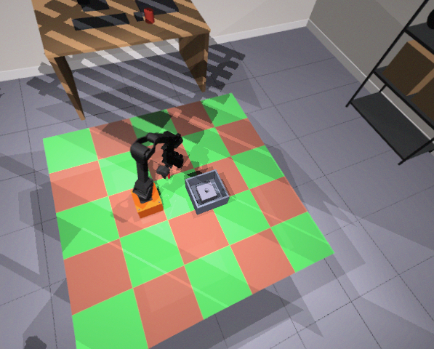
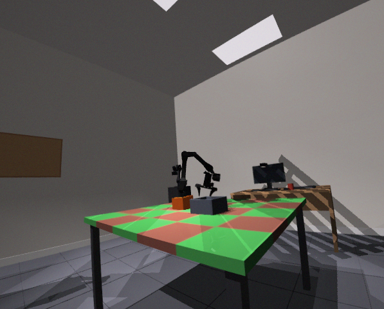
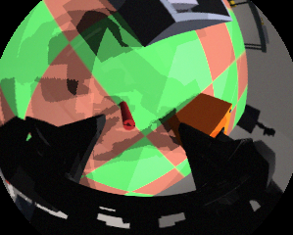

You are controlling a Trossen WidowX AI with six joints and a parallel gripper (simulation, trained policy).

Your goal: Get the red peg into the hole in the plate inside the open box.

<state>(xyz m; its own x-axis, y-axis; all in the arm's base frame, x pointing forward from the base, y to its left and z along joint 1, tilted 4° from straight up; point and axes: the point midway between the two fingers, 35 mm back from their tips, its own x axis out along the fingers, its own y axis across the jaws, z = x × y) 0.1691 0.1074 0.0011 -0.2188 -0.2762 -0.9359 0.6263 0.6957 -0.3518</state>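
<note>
Now: the red peg 40 mm below my gripper tip, 10 mm to the left of it and 10 mm ahead of it. From my gripper tip the other things lie so: plate (180 mm to the right, 170 mm ahead, 30 mm below); then grey box (180 mm to the right, 170 mm ahead, 50 mm below).
</note>
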